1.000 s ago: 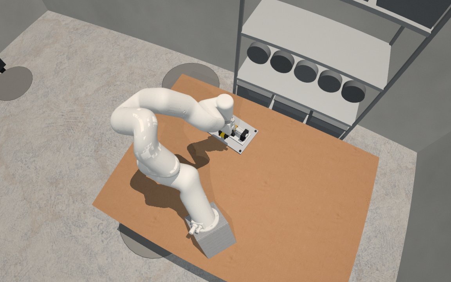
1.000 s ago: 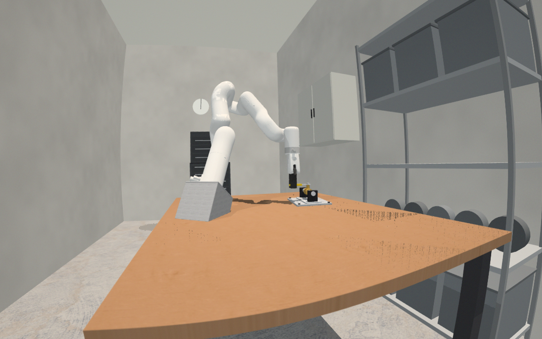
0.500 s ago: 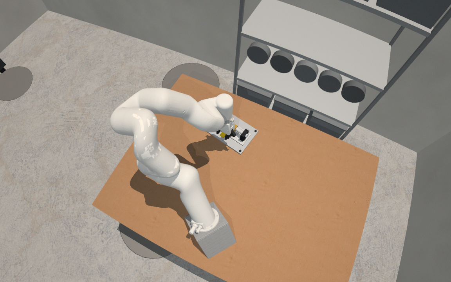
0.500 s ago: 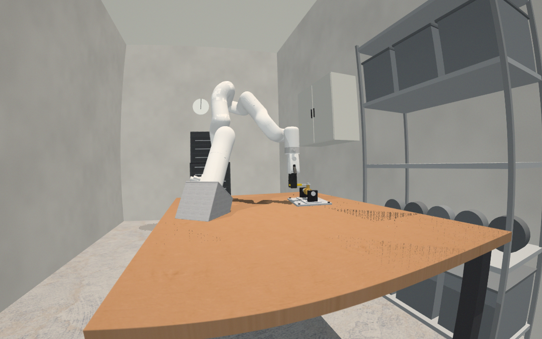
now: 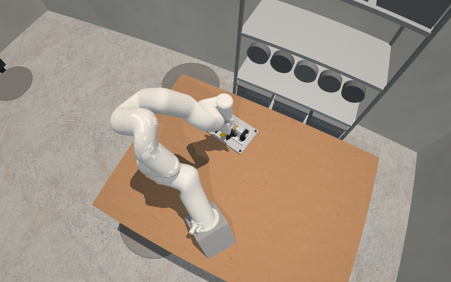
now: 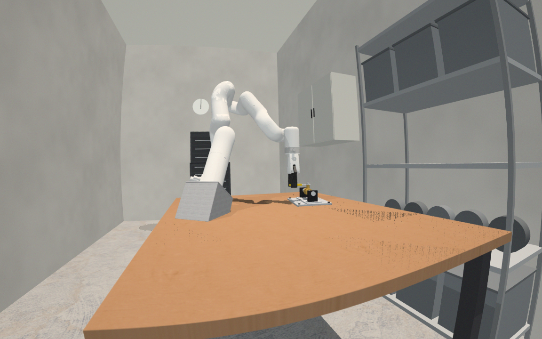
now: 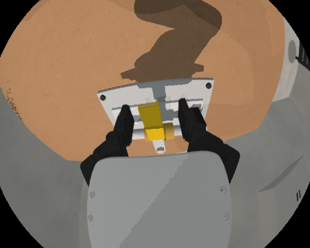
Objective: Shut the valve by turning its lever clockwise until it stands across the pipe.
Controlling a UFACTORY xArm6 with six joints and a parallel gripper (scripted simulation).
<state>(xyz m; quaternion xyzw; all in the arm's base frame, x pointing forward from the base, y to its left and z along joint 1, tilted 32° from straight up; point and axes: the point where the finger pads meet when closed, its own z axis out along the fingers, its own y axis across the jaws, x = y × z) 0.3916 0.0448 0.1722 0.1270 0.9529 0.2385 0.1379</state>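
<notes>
My gripper is now 5 cm short of the valve lever and 1 cm to the left of it.
</notes>
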